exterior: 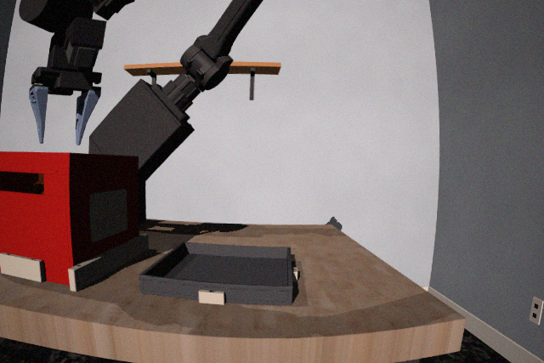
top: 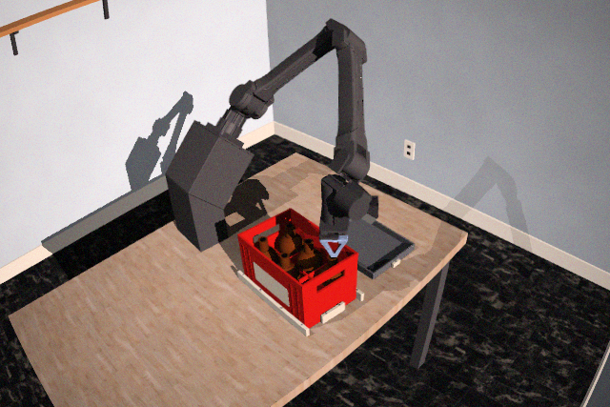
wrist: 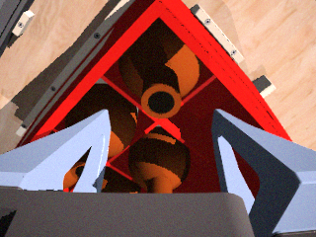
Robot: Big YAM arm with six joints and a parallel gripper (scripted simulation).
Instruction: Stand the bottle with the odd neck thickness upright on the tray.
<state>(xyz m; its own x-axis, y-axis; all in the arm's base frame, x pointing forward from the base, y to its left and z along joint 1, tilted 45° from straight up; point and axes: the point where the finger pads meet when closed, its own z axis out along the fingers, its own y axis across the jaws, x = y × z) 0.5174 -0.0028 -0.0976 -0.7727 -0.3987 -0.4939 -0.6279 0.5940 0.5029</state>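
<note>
Right now my hand is 110 mm above the red crate, 100 mm past it and 40 mm to the left of it. Round my hand: dark grey tray: 240 mm to the left, 180 mm below, 80 mm behind.
</note>
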